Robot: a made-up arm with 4 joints. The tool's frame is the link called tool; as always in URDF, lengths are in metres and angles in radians. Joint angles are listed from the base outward.
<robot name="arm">
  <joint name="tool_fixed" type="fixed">
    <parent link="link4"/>
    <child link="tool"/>
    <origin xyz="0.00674 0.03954 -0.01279" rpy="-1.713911 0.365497 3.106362"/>
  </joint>
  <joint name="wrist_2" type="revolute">
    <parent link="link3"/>
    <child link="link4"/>
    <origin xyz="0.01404 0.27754 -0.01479" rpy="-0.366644 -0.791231 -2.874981"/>
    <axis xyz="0 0 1"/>
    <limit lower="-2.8" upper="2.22"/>
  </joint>
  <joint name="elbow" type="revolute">
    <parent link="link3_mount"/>
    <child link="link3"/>
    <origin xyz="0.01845 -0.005 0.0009" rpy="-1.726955 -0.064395 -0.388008"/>
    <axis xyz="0 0 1"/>
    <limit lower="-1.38" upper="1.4"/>
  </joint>
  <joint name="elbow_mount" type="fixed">
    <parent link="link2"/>
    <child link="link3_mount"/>
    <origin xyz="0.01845 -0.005 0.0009"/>
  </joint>
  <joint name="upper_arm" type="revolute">
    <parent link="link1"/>
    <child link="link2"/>
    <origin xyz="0.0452 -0.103 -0.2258" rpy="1.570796 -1.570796 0"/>
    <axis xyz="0 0 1"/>
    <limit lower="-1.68" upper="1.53"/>
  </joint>
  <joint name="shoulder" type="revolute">
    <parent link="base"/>
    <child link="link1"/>
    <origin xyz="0.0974 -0.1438 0.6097" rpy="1.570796 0 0"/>
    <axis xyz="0 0 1"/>
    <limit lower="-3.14" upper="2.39"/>
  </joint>
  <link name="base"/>
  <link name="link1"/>
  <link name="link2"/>
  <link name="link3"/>
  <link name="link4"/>
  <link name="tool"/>
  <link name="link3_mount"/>
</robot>
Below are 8 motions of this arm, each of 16 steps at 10 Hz.
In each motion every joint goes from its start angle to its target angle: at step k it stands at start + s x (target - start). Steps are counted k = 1, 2, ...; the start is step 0. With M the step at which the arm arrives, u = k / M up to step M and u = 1 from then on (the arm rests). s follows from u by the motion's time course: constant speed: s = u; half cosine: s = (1 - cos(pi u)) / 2; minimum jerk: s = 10 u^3 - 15 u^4 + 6 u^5.
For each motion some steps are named. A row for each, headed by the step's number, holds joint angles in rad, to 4 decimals.
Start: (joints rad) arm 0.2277 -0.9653 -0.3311 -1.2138
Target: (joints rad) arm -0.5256 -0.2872 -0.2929 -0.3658
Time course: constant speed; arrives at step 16
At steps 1, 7, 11, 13, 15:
1: 0.1806 -0.9229 -0.3287 -1.1608
7: -0.1019 -0.6686 -0.3144 -0.8428
11: -0.2902 -0.4991 -0.3048 -0.6308
13: -0.3844 -0.4143 -0.3001 -0.5248
15: -0.4785 -0.3296 -0.2953 -0.4188

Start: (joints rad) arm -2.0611 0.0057 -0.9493 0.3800
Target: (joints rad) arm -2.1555 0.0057 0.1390 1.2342
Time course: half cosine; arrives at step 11
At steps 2, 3, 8, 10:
2: -2.0686 0.0057 -0.8629 0.4478
3: -2.0774 0.0057 -0.7615 0.5274
8: -2.1392 0.0057 -0.0488 1.0868
10: -2.1536 0.0057 0.1170 1.2169

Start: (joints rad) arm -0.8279 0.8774 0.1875 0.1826
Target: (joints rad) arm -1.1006 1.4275 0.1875 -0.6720
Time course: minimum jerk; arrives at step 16
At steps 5, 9, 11, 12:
5: -0.8770 0.9764 0.1875 0.0288
9: -0.9959 1.2162 0.1875 -0.3438
11: -1.0515 1.3285 0.1875 -0.5182
12: -1.0724 1.3706 0.1875 -0.5835

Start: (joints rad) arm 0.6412 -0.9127 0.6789 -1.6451
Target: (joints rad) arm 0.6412 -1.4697 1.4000 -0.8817
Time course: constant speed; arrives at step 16
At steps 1, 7, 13, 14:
1: 0.6412 -0.9475 0.7240 -1.5974
7: 0.6412 -1.1564 0.9944 -1.3111
13: 0.6412 -1.3653 1.2648 -1.0248
14: 0.6412 -1.4001 1.3099 -0.9771

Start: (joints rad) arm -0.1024 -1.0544 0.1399 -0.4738
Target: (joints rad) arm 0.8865 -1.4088 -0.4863 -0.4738
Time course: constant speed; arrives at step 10
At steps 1, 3, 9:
1: -0.0035 -1.0898 0.0773 -0.4738
3: 0.1943 -1.1607 -0.0480 -0.4738
9: 0.7876 -1.3734 -0.4237 -0.4738

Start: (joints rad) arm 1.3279 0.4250 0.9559 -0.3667
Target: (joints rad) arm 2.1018 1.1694 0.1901 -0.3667
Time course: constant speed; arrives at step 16
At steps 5, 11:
5: 1.5697 0.6576 0.7166 -0.3667
11: 1.8600 0.9368 0.4294 -0.3667

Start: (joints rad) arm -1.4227 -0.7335 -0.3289 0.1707
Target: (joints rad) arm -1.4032 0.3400 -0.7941 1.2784
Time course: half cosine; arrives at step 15
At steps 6, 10, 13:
6: -1.4160 -0.3626 -0.4896 0.5534
10: -1.4081 0.0716 -0.6778 1.0015
13: -1.4040 0.2936 -0.7740 1.2305

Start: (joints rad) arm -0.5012 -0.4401 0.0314 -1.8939
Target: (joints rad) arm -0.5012 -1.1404 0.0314 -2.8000
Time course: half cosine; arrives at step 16
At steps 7, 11, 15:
7: -0.5012 -0.7219 0.0314 -2.2586
11: -0.5012 -0.9848 0.0314 -2.5987
15: -0.5012 -1.1337 0.0314 -2.7913

